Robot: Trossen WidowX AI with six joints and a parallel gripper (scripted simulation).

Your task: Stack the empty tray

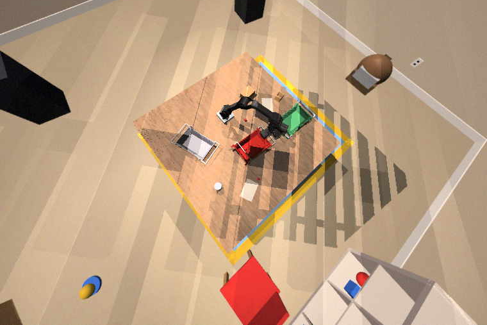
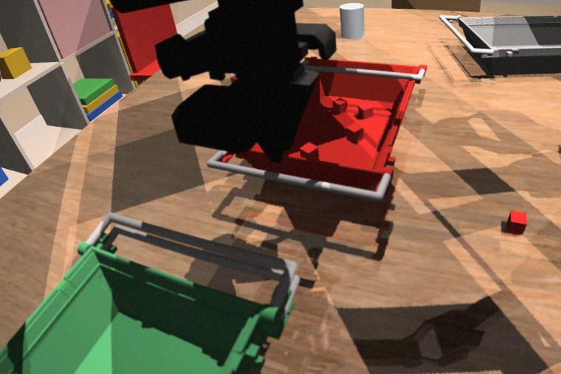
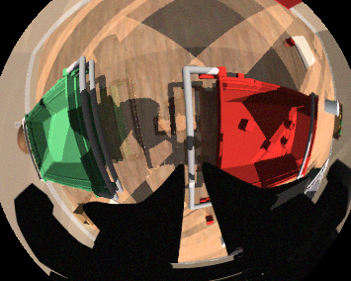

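Right now my gripper tip is 560 mm to the left of the grey tray, 240 mm past it and 50 mm above it. Also, from my gripper tip: grey cylinder: 570 mm to the right, 150 mm ahead, 60 mm below.
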